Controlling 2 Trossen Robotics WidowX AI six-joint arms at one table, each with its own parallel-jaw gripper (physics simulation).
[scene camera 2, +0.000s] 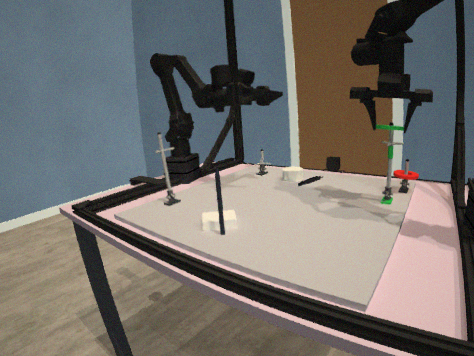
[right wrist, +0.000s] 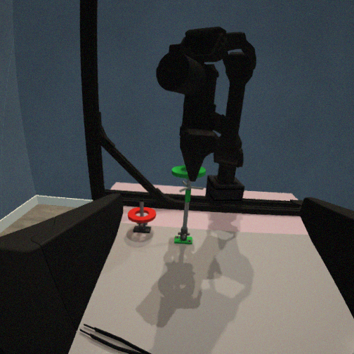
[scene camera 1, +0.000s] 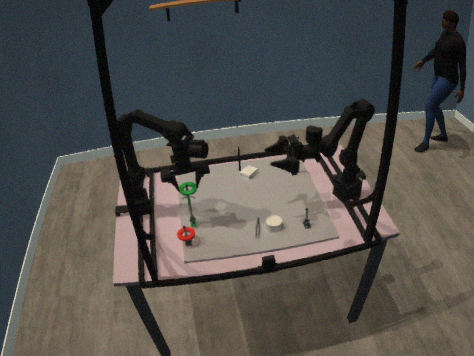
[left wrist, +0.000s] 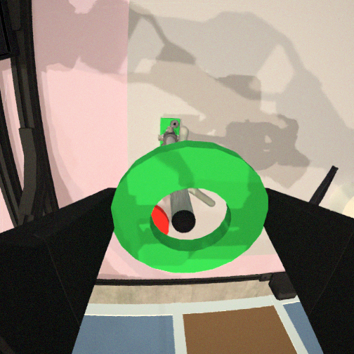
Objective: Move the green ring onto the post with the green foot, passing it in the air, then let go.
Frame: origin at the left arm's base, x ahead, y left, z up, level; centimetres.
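Where they show: left gripper, between the fingertips: [scene camera 2: 389,131] [scene camera 1: 188,189]; right gripper, between the fingertips: [scene camera 2: 274,92] [scene camera 1: 267,157]; left arm's base, origin of its link: [scene camera 1: 137,196]; right arm's base, origin of its link: [scene camera 2: 180,156] [scene camera 1: 348,179].
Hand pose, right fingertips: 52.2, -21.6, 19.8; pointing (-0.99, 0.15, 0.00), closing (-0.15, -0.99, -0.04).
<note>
Things, the pixels of their centre, and the offset from my right fingertips, as dx, dy, dz. "spot": a spot on its surface instead.
- green ring, middle of its body: [scene camera 2: 390,127] [scene camera 1: 187,188] -30.9, +4.6, -9.2
- tall post, a spot on its surface: [scene camera 2: 390,172] [scene camera 1: 189,209] spot: -31.4, +5.2, -19.9
- green foot, middle of its body: [scene camera 2: 387,200] [scene camera 1: 193,223] -31.1, +4.6, -27.2
- red ring, middle of its body: [scene camera 2: 405,174] [scene camera 1: 186,234] -36.1, -5.6, -22.8
- Black tweezers, middle of its body: [scene camera 2: 311,180] [scene camera 1: 257,228] -7.7, -8.2, -27.0
- round white piece, middle of its body: [scene camera 2: 292,174] [scene camera 1: 273,223] -1.1, -9.7, -25.7
- dark rod, middle of its body: [scene camera 2: 219,200] -0.8, +33.0, -20.5
- white block, middle of its body: [scene camera 2: 219,220] [scene camera 1: 248,172] +2.4, +29.1, -26.5
My left gripper [scene camera 1: 188,185] [scene camera 2: 390,129] [left wrist: 189,196] is shut on the green ring [scene camera 1: 188,193] [scene camera 2: 380,127] [left wrist: 190,160] [right wrist: 178,173]. The ring is held about level at the top of the tall post [scene camera 1: 190,209] [scene camera 2: 390,172] [right wrist: 186,215], which stands on the green foot [scene camera 1: 193,224] [scene camera 2: 386,201] [left wrist: 170,121] [right wrist: 183,240]. The post's black tip [left wrist: 183,221] shows inside the ring's hole in the left wrist view and pokes just above the ring in scene camera 2. My right gripper [scene camera 1: 269,156] [scene camera 2: 281,94] is open and empty, up in the air, far from the ring.
A red ring [scene camera 2: 406,175] [right wrist: 142,216] sits around a short post close to the green foot. Black tweezers [scene camera 1: 257,227] and a round white piece [scene camera 1: 274,223] lie near the front. A dark rod [scene camera 2: 220,200] stands by a white block [scene camera 2: 230,220]; another tall post [scene camera 2: 166,172] stands beyond.
</note>
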